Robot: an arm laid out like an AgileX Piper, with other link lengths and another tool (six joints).
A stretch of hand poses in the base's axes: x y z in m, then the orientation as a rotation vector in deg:
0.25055, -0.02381, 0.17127, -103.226, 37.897, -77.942
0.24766, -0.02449, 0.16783, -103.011, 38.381, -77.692
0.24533, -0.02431, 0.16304, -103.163, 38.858, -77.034
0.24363, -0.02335, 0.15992, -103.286, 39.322, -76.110
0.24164, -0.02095, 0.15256, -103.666, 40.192, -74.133
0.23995, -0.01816, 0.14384, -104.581, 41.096, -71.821
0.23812, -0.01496, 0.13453, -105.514, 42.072, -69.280
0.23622, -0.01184, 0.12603, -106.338, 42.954, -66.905
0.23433, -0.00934, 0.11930, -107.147, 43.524, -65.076
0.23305, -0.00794, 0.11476, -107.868, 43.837, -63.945
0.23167, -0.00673, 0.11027, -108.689, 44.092, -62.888
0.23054, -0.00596, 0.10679, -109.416, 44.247, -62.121
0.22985, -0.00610, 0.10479, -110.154, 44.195, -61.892
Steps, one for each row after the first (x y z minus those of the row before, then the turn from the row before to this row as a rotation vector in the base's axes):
-0.00289, -0.00068, -0.00344, 0.411, 0.161, -0.168
-0.00233, 0.00018, -0.00479, 0.356, 0.548, 0.017
-0.00170, 0.00096, -0.00312, 0.508, 0.647, 0.167
-0.00199, 0.00240, -0.00736, 0.960, 1.415, 0.420
-0.00169, 0.00279, -0.00872, 0.731, 1.893, 0.514
-0.00183, 0.00320, -0.00931, 0.822, 2.051, 0.561
-0.00190, 0.00312, -0.00850, 0.769, 1.895, 0.529
-0.00189, 0.00250, -0.00673, 0.421, 1.522, 0.463
-0.00128, 0.00140, -0.00454, 0.075, 1.047, 0.301
-0.00138, 0.00121, -0.00449, -0.056, 1.044, 0.298
-0.00113, 0.00077, -0.00348, -0.152, 0.816, 0.231
-0.00069, -0.00014, -0.00200, -0.465, 0.479, 0.125

